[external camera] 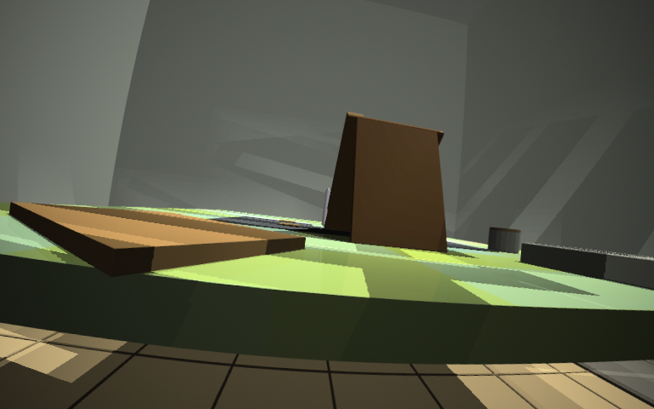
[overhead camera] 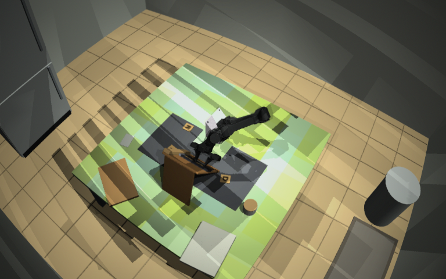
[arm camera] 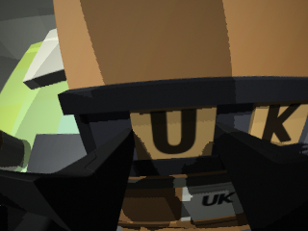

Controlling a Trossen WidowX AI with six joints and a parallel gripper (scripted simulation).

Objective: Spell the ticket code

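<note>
The white ticket lies 80 mm below my gripper tip, 50 mm to the right of it and 50 mm behind it. The rest, counted from my gripper tip: dark mat 160 mm below, 160 mm behind, 100 mm to the right; flat wooden slab 390 mm to the right, 360 mm ahead, 150 mm below; card 580 mm to the right, 160 mm below, 90 mm ahead.
</note>
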